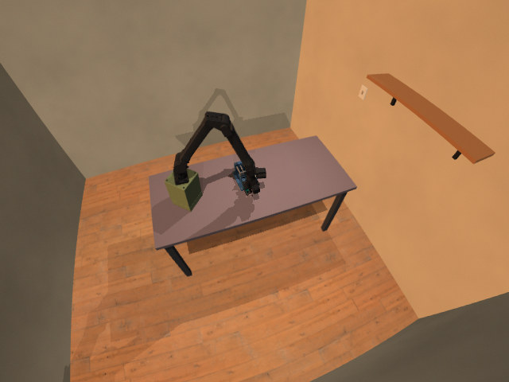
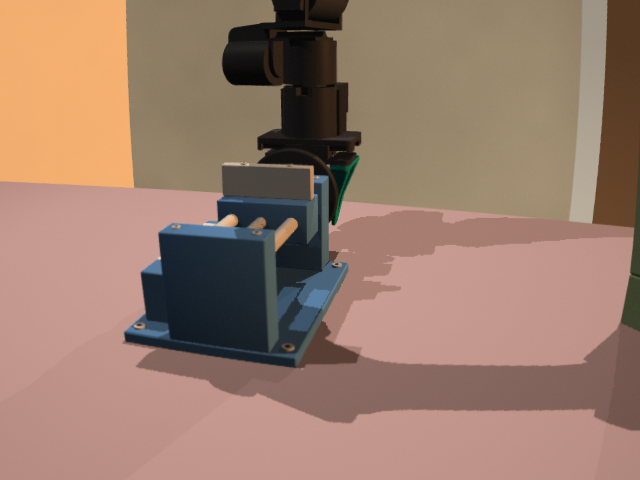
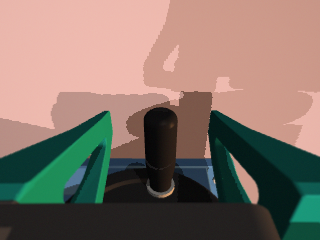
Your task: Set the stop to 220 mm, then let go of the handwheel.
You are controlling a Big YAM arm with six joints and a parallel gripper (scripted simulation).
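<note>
The black crank handle is 10 mm to the left of my hand. Also, from my hand: grey stop plate (120 mm to the left, 50 mm above, 10 mm ahead).
</note>
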